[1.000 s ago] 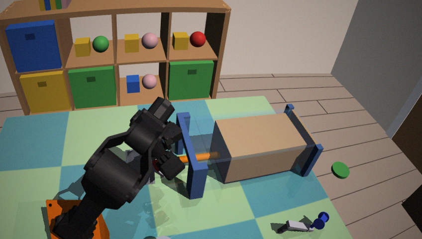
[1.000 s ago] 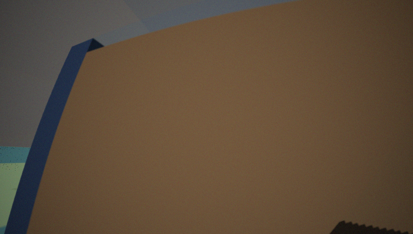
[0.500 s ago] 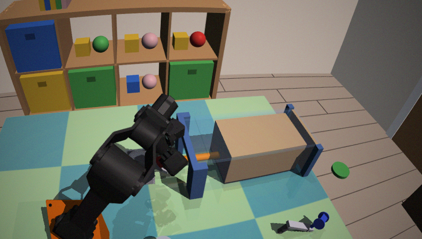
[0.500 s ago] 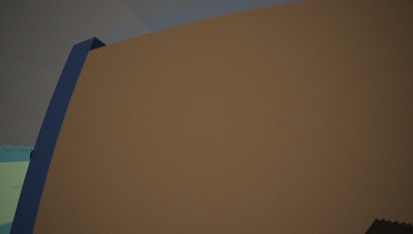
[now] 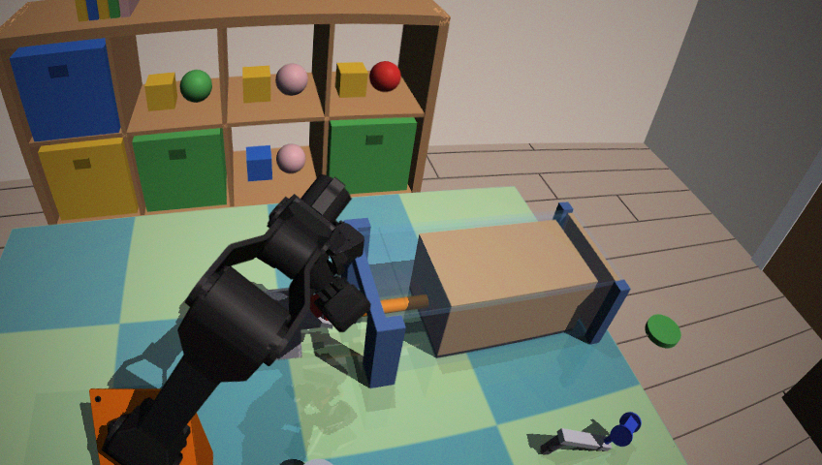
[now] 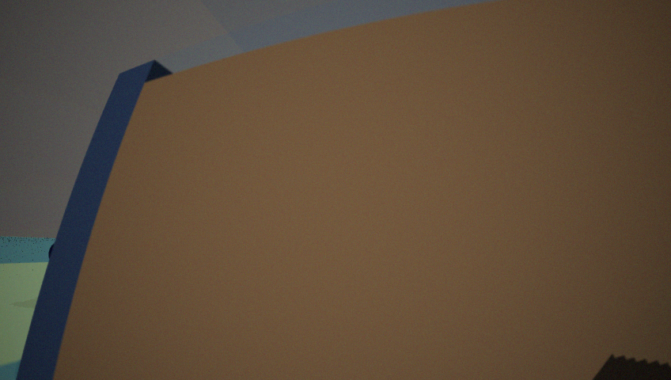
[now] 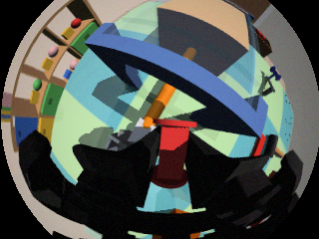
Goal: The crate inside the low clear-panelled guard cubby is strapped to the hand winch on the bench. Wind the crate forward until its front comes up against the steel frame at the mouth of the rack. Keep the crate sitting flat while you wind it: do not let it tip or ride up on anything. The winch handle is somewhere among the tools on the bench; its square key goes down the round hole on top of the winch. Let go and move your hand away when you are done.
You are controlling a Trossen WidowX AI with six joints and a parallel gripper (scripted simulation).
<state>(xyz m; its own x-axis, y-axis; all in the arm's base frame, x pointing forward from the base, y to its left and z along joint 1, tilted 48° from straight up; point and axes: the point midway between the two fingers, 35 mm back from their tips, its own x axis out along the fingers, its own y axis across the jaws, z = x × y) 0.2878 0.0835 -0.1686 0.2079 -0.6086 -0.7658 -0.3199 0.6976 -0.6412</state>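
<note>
Now: gripper tip 50 mm past the crank handle, 10 mm to the right of it and 30 mm above it. From my gripper tip the other things lie so: blue frame: 60 mm ahead, 30 mm to the left, 30 mm below; then red knob: 20 mm behind, 10 mm to the right; then grey winch: 120 mm behind, 40 mm to the left, 100 mm below.
</note>
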